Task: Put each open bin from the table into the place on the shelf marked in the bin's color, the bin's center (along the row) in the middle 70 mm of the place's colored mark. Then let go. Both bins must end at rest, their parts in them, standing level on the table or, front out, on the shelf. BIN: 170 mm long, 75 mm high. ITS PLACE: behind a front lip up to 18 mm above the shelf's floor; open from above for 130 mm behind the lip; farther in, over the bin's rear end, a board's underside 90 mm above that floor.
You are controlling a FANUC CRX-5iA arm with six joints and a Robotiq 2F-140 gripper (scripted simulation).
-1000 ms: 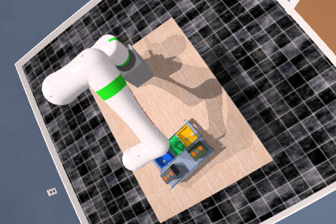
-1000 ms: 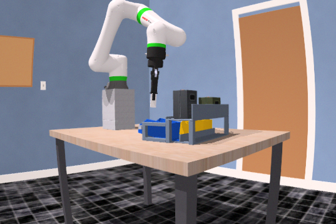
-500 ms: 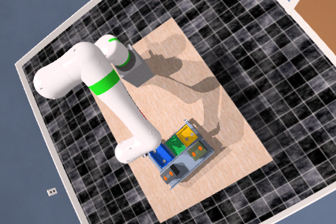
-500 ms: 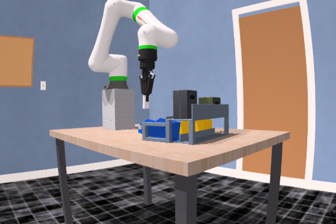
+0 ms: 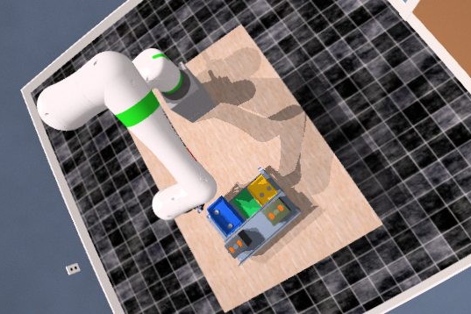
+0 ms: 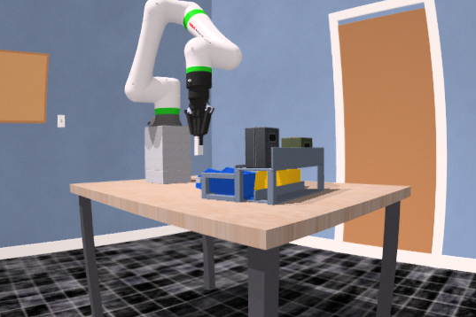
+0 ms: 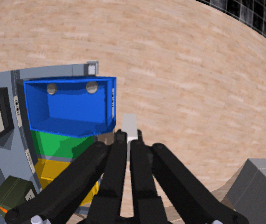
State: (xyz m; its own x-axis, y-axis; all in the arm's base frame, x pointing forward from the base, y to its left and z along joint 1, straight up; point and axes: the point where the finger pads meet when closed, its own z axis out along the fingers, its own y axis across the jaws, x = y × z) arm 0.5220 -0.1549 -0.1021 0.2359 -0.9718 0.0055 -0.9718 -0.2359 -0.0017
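Now: hand 120 mm above the blue bin, 110 mm short of it and 30 mm to the right of it. The rest, counted from my hand: yellow bin 260 mm to the left, 130 mm below, 110 mm ahead; then dark box 260 mm ahead, 60 mm to the left, 10 mm below.
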